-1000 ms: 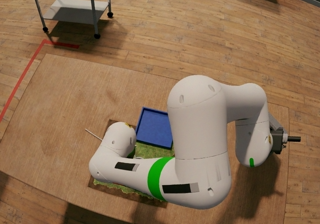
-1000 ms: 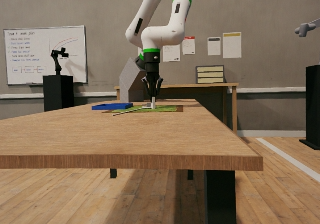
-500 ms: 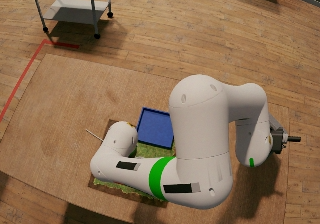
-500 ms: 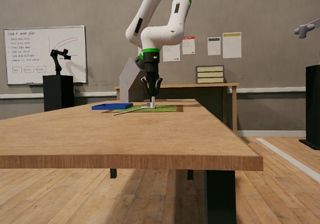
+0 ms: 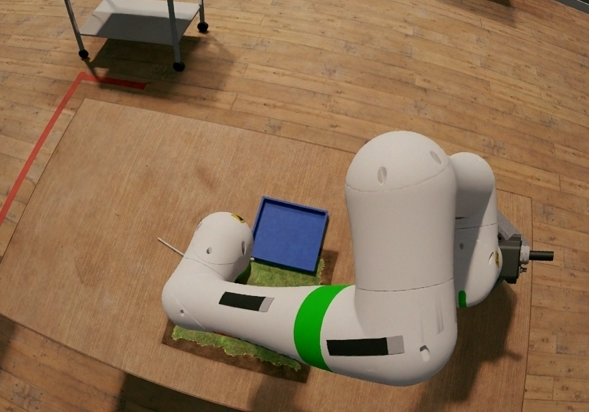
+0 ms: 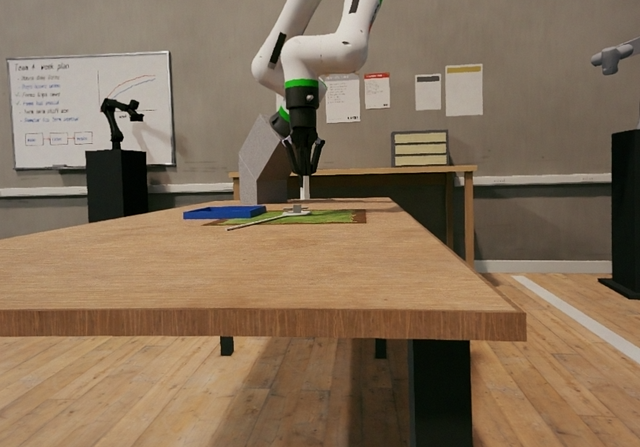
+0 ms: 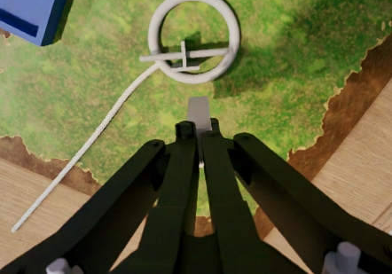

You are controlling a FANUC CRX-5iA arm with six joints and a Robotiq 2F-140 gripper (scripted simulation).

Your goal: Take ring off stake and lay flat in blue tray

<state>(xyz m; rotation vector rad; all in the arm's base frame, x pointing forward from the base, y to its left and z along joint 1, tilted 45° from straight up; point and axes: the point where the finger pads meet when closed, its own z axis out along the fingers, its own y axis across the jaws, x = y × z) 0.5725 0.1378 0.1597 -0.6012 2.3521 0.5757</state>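
Now: hand 4 cm past the ring, 4 cm to the left of it and 8 cm above it. From my hand the other things lie so: blue tray (5 cm behind, 25 cm to the right, 7 cm below); then short stake (2 cm behind, 3 cm to the right, 7 cm below); then grass mat (2 cm behind, 4 cm to the right, 9 cm below).
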